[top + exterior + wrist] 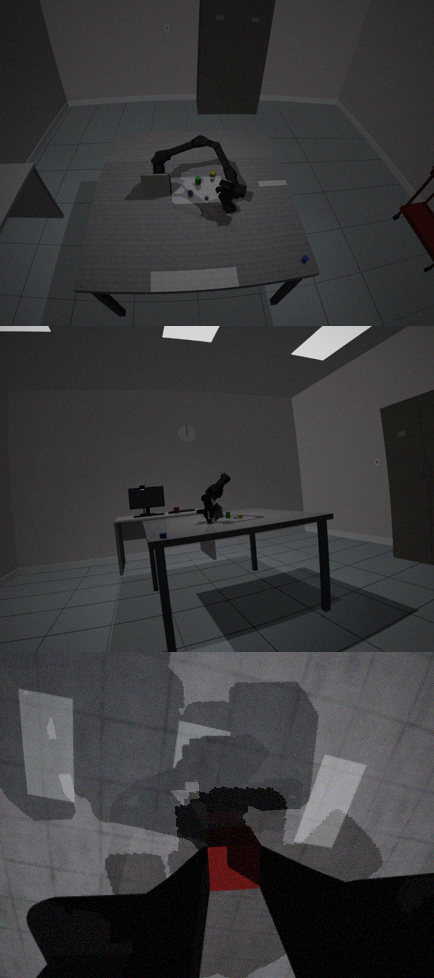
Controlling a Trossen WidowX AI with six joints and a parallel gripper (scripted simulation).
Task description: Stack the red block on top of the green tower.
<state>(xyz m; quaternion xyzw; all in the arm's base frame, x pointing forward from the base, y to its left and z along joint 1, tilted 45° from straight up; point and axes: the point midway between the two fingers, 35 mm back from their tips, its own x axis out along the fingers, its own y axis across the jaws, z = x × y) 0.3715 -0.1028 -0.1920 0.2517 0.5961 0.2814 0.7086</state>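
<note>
My gripper tip is now 180 mm past the purple block and 150 mm to the right of it. Round my gripper tip: small dark block (100 mm to the left, 90 mm behind); then yellow block (290 mm to the left); then red block (right at my gripper tip).
</note>
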